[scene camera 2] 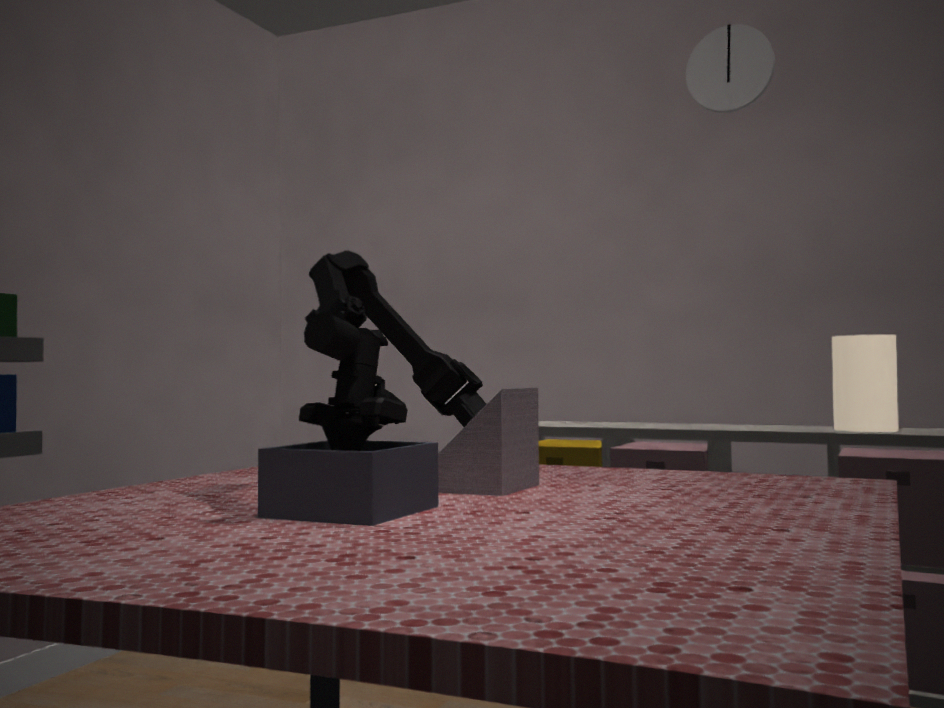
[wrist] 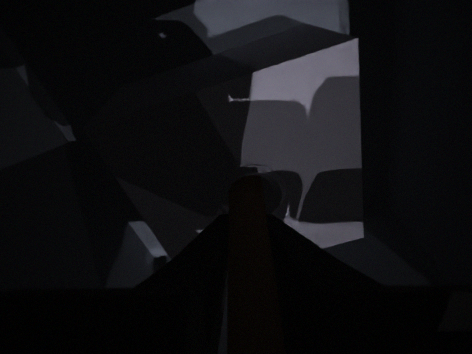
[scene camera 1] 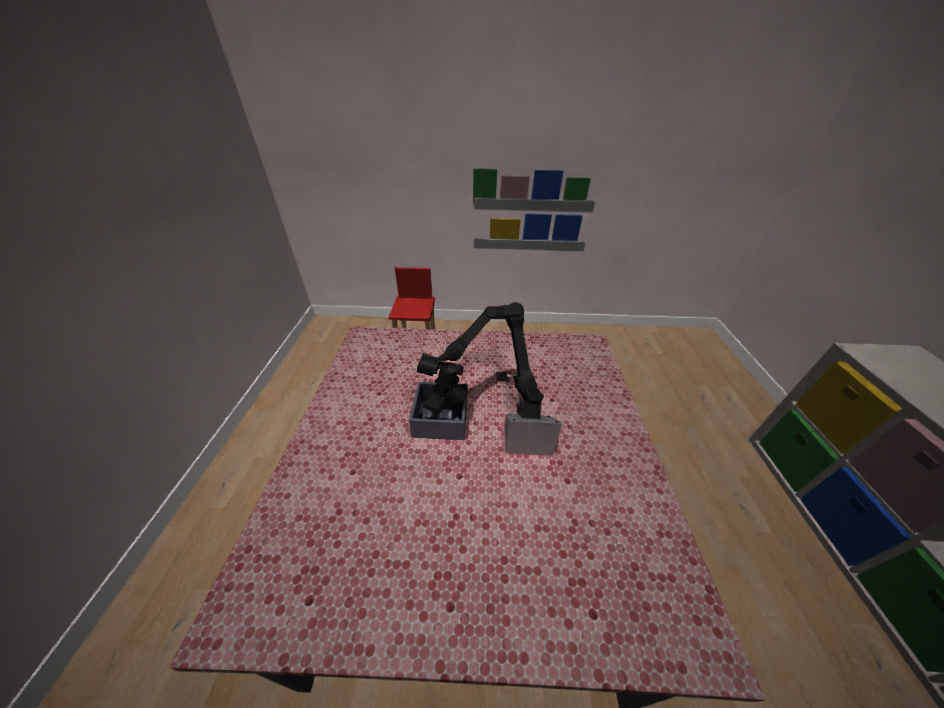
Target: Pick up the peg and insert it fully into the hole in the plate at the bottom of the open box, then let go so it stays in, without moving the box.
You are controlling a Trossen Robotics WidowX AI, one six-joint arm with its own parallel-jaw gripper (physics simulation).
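Frame: origin at the arm's base, x ahead, y left, z up, level; metres.
Where they show: gripper, fingertip midpoint: (wrist: 245,224); arm's base, link origin: (scene camera 2: 483,425) (scene camera 1: 531,417).
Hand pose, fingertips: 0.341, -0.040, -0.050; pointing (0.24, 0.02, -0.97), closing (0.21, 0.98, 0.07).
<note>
Each offset is from my fingertips to the top centre of the thing, as dx, dy, dz. "spot": to the spot under its first point. Level surfaces: height alone.
The open dark grey-blue box @(-0.012, +0.005, +0.036) (scene camera 1: 438,429) (scene camera 2: 316,484) stands on the table, left of the arm's base in scene camera 1. My gripper (scene camera 1: 438,403) (scene camera 2: 346,443) (wrist: 245,224) reaches down inside it and is shut on the peg. The peg @(spot: -0.016, +0.000, +0.034) (wrist: 250,270) is dark brown-orange in the wrist view and runs away from the camera between the fingers. Its far end overlaps the faint round outline of the hole @(spot: -0.010, +0.014, -0.004) (wrist: 273,192) in the pale plate @(-0.012, +0.005, -0.001) (wrist: 300,130). The hole shows beside and above the peg's end. How deep the peg sits cannot be told; deep shadow hides much.
The box walls surround the fingers closely. A grey wedge-shaped block (scene camera 1: 531,435) (scene camera 2: 520,442) stands at the arm's base, to the right of the box. The patterned table @(dz -0.062) (scene camera 1: 457,548) (scene camera 2: 610,548) carries them. A red chair (scene camera 1: 412,307) stands beyond the table.
</note>
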